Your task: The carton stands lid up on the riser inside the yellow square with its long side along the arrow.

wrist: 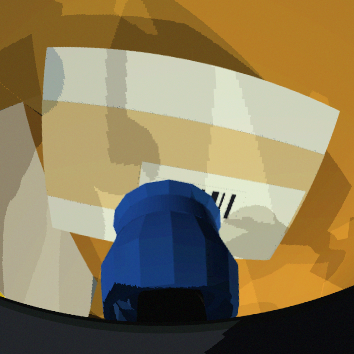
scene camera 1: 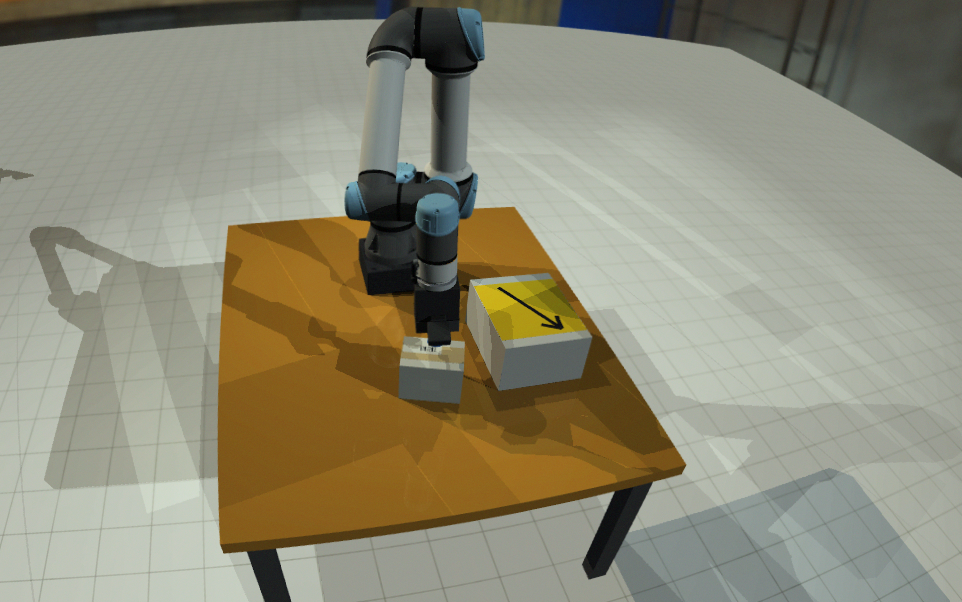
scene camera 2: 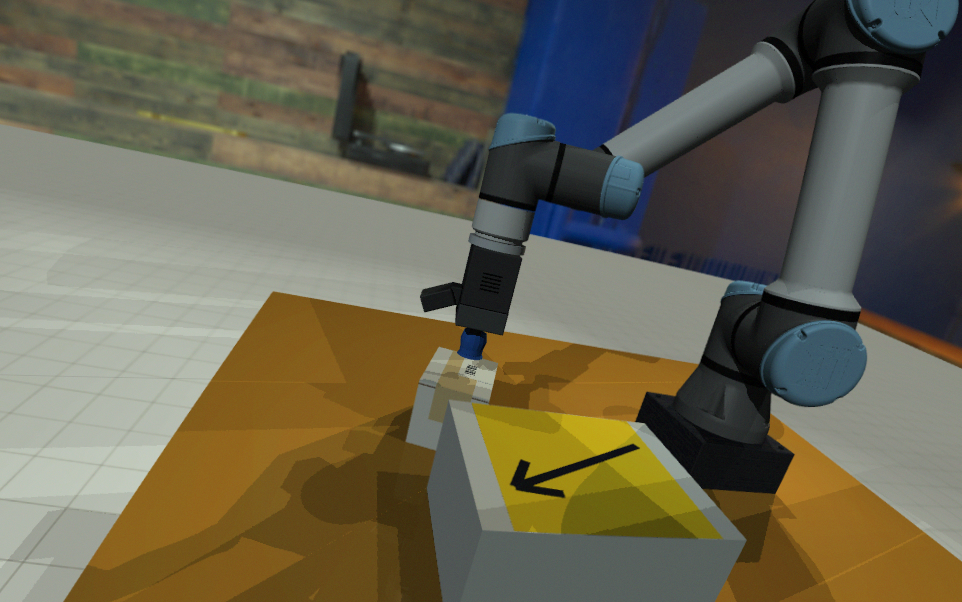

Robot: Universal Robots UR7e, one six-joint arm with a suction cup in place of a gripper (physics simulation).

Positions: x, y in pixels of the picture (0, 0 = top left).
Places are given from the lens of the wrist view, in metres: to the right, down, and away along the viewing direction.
suction cup (wrist: 167, 236): 0.00, 0.01, 0.04
grey riser (wrist: 50, 273): -0.12, 0.10, 0.18
carton (wrist: 111, 119): -0.03, -0.02, 0.09
The marked spots on the carton and the grey riser are 0.18 m apart.
